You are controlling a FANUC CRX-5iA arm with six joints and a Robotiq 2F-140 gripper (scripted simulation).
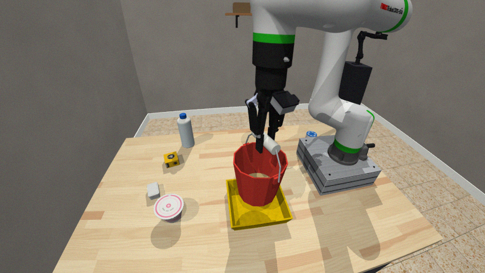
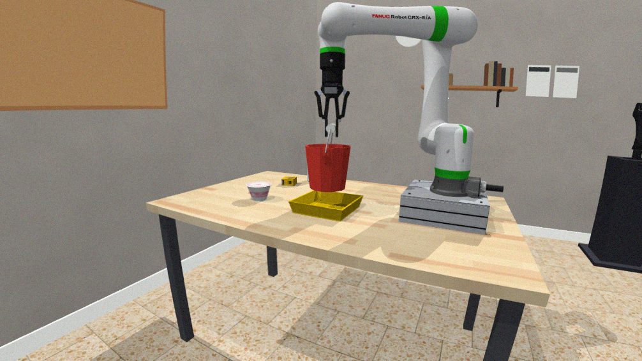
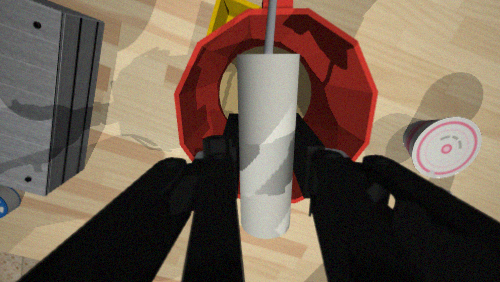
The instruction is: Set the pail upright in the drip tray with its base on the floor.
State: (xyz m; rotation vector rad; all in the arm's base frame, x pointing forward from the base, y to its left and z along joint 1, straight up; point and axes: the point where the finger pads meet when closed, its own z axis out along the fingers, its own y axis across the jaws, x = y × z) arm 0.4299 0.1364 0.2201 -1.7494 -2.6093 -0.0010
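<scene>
Now: hand 3 cm above the pail handle. Also, from my hand: yellow drip tray: 1 cm ahead, 31 cm below; then red pail: 1 cm ahead, 9 cm below; then pink-lidded cup: 34 cm ahead, 3 cm to the left, 28 cm below.
</scene>
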